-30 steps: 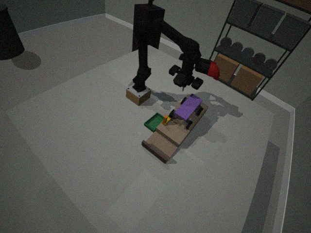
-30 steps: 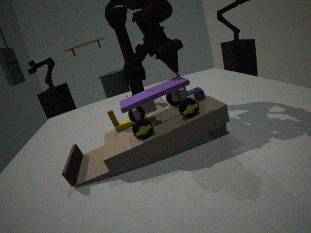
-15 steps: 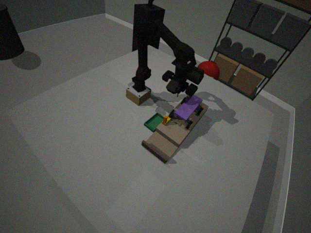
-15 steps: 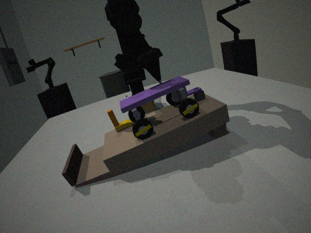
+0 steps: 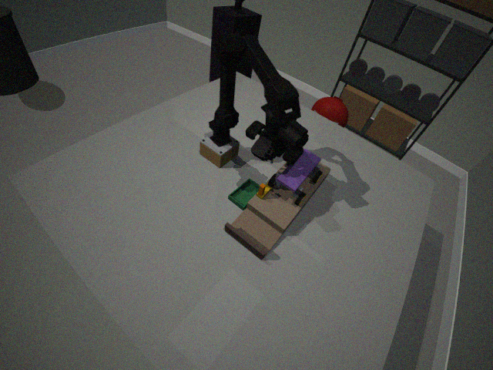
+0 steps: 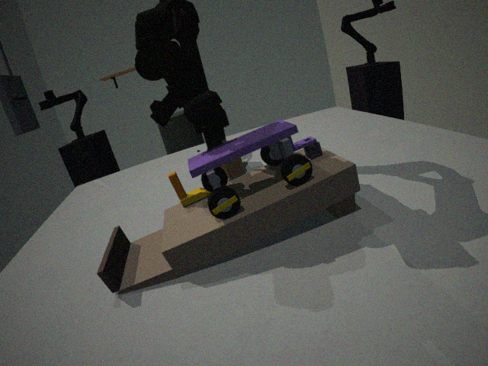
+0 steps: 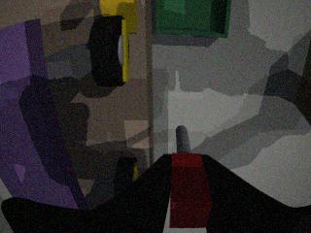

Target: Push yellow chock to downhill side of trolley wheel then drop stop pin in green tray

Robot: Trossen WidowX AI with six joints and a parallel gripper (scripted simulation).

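The green tray lies 16 cm below my gripper tip and 9 cm to the right of it. From my gripper tip the other things lie so: red-headed stop pin: right at my gripper tip; trolley: 10 cm ahead, 4 cm to the left, 4 cm below; yellow chock: 8 cm to the right, 7 cm below, 6 cm ahead.
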